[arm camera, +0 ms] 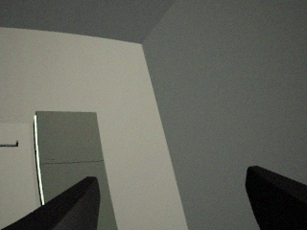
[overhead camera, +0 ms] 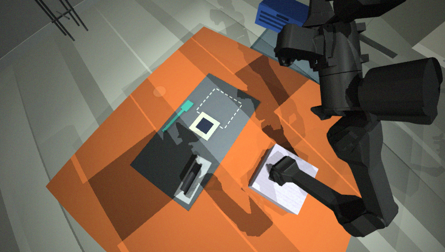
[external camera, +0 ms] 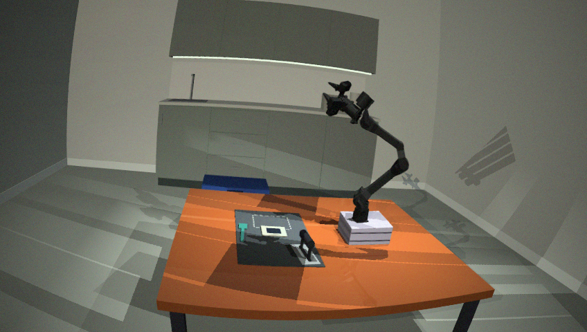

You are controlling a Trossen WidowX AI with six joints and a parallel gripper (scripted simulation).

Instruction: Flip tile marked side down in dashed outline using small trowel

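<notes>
Right now my gripper tip is 120 mm short of the trowel, 290 mm to the right of it and 630 mm above it. Also, from my gripper tip: tile: 200 mm ahead, 60 mm to the left, 670 mm below; grey mat: 210 mm ahead, 100 mm to the left, 690 mm below; teal spatula-like tool: 340 mm ahead, 60 mm to the left, 670 mm below.
</notes>
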